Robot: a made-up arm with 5 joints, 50 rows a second.
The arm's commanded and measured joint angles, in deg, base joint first. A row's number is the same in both.
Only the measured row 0 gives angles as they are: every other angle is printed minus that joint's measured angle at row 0.
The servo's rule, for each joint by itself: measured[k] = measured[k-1] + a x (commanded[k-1-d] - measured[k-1]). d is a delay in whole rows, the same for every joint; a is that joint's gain. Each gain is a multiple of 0.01, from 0.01 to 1. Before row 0 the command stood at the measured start. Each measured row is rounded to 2 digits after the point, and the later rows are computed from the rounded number. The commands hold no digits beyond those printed.
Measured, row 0: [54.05 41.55 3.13 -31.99 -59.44]
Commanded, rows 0 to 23: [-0.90 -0.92 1.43 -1.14 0.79]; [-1.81 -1.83 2.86 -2.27 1.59]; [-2.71 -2.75 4.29 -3.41 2.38]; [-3.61 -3.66 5.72 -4.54 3.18]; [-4.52 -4.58 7.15 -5.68 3.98]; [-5.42 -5.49 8.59 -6.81 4.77]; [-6.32 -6.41 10.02 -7.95 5.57]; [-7.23 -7.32 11.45 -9.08 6.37]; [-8.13 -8.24 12.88 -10.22 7.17]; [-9.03 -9.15 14.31 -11.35 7.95]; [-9.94 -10.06 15.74 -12.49 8.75]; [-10.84 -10.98 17.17 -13.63 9.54]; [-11.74 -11.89 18.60 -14.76 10.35]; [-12.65 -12.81 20.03 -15.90 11.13]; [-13.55 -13.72 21.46 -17.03 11.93]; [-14.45 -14.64 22.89 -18.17 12.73]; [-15.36 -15.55 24.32 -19.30 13.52]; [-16.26 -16.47 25.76 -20.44 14.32]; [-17.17 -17.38 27.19 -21.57 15.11]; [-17.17 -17.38 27.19 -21.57 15.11]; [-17.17 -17.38 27.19 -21.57 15.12]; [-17.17 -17.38 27.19 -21.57 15.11]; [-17.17 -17.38 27.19 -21.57 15.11]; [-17.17 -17.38 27.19 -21.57 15.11]
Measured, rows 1 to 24: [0.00 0.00 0.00 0.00 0.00]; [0.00 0.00 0.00 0.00 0.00]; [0.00 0.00 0.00 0.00 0.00]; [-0.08 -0.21 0.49 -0.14 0.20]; [-0.24 -0.58 1.30 -0.40 0.55]; [-0.46 -1.08 2.32 -0.76 1.01]; [-0.74 -1.67 3.48 -1.21 1.55]; [-1.08 -2.34 4.73 -1.75 2.16]; [-1.47 -3.06 6.04 -2.36 2.81]; [-1.91 -3.83 7.39 -3.03 3.50]; [-2.39 -4.63 8.77 -3.76 4.22]; [-2.91 -5.46 10.17 -4.54 4.96]; [-3.46 -6.31 11.58 -5.36 5.71]; [-4.04 -7.17 12.99 -6.22 6.47]; [-4.65 -8.05 14.41 -7.11 7.24]; [-5.29 -8.93 15.83 -8.03 8.02]; [-5.95 -9.82 17.26 -8.97 8.80]; [-6.63 -10.72 18.69 -9.94 9.58]; [-7.33 -11.62 20.12 -10.93 10.37]; [-8.05 -12.52 21.55 -11.93 11.16]; [-8.79 -13.43 22.98 -12.95 11.95]; [-9.54 -14.34 24.41 -13.98 12.74]; [-10.23 -15.04 25.36 -14.89 13.33]; [-10.85 -15.58 25.98 -15.69 13.78]
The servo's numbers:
d 3
a 0.09 0.23 0.34 0.12 0.25

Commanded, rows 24 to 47: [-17.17 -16.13 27.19 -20.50 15.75]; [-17.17 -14.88 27.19 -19.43 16.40]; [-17.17 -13.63 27.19 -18.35 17.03]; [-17.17 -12.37 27.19 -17.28 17.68]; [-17.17 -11.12 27.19 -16.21 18.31]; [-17.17 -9.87 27.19 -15.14 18.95]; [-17.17 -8.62 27.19 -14.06 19.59]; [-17.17 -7.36 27.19 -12.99 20.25]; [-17.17 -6.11 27.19 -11.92 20.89]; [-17.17 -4.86 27.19 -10.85 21.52]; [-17.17 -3.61 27.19 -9.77 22.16]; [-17.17 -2.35 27.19 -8.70 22.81]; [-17.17 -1.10 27.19 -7.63 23.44]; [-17.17 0.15 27.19 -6.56 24.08]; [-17.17 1.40 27.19 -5.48 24.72]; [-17.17 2.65 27.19 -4.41 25.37]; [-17.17 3.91 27.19 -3.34 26.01]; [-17.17 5.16 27.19 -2.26 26.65]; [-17.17 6.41 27.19 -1.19 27.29]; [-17.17 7.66 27.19 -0.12 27.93]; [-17.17 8.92 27.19 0.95 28.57]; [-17.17 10.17 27.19 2.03 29.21]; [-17.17 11.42 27.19 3.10 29.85]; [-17.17 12.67 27.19 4.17 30.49]
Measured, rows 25 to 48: [-11.42 -15.99 26.39 -16.40 14.11]; [-11.94 -16.31 26.66 -17.02 14.36]; [-12.41 -16.56 26.84 -17.57 14.55]; [-12.84 -16.46 26.96 -17.92 14.85]; [-13.23 -16.10 27.04 -18.10 15.24]; [-13.58 -15.53 27.09 -18.13 15.69]; [-13.90 -14.80 27.12 -18.03 16.19]; [-14.19 -13.95 27.14 -17.81 16.72]; [-14.46 -13.01 27.16 -17.49 17.28]; [-14.70 -12.00 27.17 -17.08 17.86]; [-14.92 -10.93 27.18 -16.59 18.46]; [-15.12 -9.82 27.18 -16.03 19.07]; [-15.30 -8.68 27.18 -15.41 19.68]; [-15.47 -7.51 27.18 -14.73 20.30]; [-15.62 -6.32 27.18 -14.01 20.93]; [-15.76 -5.12 27.18 -13.24 21.56]; [-15.89 -3.91 27.18 -12.44 22.19]; [-16.01 -2.69 27.18 -11.60 22.82]; [-16.11 -1.46 27.18 -10.74 23.46]; [-16.21 -0.22 27.18 -9.85 24.10]; [-16.30 1.02 27.18 -8.94 24.74]; [-16.38 2.26 27.18 -8.01 25.38]; [-16.45 3.50 27.18 -7.06 26.02]; [-16.51 4.75 27.18 -6.10 26.66]
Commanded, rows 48 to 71: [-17.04 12.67 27.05 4.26 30.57]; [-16.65 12.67 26.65 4.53 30.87]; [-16.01 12.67 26.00 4.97 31.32]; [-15.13 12.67 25.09 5.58 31.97]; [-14.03 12.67 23.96 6.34 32.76]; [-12.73 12.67 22.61 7.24 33.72]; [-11.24 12.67 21.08 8.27 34.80]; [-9.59 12.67 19.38 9.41 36.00]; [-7.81 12.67 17.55 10.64 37.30]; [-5.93 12.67 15.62 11.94 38.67]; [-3.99 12.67 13.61 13.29 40.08]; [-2.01 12.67 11.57 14.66 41.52]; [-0.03 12.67 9.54 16.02 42.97]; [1.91 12.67 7.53 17.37 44.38]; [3.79 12.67 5.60 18.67 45.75]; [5.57 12.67 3.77 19.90 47.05]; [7.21 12.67 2.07 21.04 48.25]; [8.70 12.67 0.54 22.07 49.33]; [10.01 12.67 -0.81 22.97 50.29]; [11.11 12.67 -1.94 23.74 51.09]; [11.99 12.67 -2.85 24.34 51.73]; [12.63 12.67 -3.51 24.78 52.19]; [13.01 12.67 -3.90 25.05 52.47]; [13.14 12.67 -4.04 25.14 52.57]
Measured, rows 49 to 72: [-16.57 6.00 27.18 -5.12 27.30]; [-16.62 7.25 27.18 -4.13 27.94]; [-16.67 8.50 27.18 -3.13 28.58]; [-16.70 9.46 27.14 -2.24 29.08]; [-16.70 10.20 26.97 -1.43 29.53]; [-16.64 10.77 26.64 -0.66 29.98]; [-16.50 11.21 26.11 0.09 30.48]; [-16.28 11.55 25.38 0.84 31.05]; [-15.96 11.81 24.44 1.61 31.72]; [-15.54 12.01 23.30 2.41 32.49]; [-15.00 12.16 21.97 3.25 33.37]; [-14.35 12.28 20.47 4.14 34.35]; [-13.59 12.37 18.82 5.08 35.43]; [-12.73 12.44 17.05 6.07 36.59]; [-11.77 12.49 15.19 7.10 37.82]; [-10.71 12.53 13.27 8.17 39.11]; [-9.57 12.56 11.32 9.27 40.43]; [-8.37 12.59 9.38 10.40 41.76]; [-7.12 12.61 7.47 11.54 43.08]; [-5.83 12.62 5.63 12.68 44.37]; [-4.52 12.63 3.90 13.81 45.61]; [-3.21 12.64 2.30 14.91 46.78]; [-1.92 12.65 0.86 15.97 47.86]; [-0.67 12.65 -0.40 16.97 48.83]
